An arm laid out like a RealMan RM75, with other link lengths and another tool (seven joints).
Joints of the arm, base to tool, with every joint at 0 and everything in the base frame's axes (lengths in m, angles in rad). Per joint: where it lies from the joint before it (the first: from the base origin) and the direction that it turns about. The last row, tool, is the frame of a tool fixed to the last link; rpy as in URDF.
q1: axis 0 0 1 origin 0 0 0.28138
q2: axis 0 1 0 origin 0 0 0
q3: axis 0 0 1 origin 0 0 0.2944
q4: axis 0 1 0 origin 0 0 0
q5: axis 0 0 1 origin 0 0 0.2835
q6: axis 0 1 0 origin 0 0 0
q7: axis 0 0 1 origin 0 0 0.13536
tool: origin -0.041 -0.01 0.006 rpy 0.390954 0 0.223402
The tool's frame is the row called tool.
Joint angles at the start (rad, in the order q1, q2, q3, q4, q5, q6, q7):
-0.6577 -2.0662 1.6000 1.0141 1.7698 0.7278 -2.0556
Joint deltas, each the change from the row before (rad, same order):
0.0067 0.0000 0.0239 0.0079 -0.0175 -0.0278 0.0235
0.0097 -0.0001 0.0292 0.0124 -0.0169 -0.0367 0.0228
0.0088 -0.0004 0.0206 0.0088 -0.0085 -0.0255 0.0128
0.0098 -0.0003 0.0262 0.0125 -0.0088 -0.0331 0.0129
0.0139 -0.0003 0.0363 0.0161 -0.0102 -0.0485 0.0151
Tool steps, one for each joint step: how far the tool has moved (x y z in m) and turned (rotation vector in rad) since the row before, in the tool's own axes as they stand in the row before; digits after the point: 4 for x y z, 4 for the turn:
0.0010 0.0035 0.0014 0.0083 0.0184 0.0160
0.0012 0.0041 0.0013 0.0139 0.0204 0.0173
-0.0003 0.0030 0.0003 0.0102 0.0106 0.0108
0.0007 0.0039 0.0005 0.0133 0.0139 0.0132
0.0003 0.0052 0.0004 0.0211 0.0167 0.0163

